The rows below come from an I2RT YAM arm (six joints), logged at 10 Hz.
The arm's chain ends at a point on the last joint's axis. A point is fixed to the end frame.
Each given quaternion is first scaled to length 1.
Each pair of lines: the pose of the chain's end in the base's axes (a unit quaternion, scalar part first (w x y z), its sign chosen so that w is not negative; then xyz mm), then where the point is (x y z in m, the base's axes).
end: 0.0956 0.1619 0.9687 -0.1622 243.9 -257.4 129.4
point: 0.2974 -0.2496 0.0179
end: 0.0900 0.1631 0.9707 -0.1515 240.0 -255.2 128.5
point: 0.2927 -0.2449 0.0168
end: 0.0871 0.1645 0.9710 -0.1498 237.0 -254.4 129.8
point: 0.2892 -0.2437 0.0179
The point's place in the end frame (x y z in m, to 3 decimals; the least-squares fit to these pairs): -0.021 0.057 0.108
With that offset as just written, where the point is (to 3 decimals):
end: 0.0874 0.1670 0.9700 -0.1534 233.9 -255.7 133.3
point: 0.286 -0.246 0.021
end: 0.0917 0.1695 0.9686 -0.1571 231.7 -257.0 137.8
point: 0.285 -0.249 0.026
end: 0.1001 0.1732 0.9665 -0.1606 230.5 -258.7 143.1
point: 0.286 -0.252 0.032
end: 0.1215 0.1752 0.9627 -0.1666 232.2 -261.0 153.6
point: 0.292 -0.256 0.045
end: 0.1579 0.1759 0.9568 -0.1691 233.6 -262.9 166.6
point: 0.301 -0.260 0.062
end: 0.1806 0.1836 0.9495 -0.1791 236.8 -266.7 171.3
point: 0.309 -0.267 0.070
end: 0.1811 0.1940 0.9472 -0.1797 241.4 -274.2 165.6
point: 0.314 -0.276 0.065
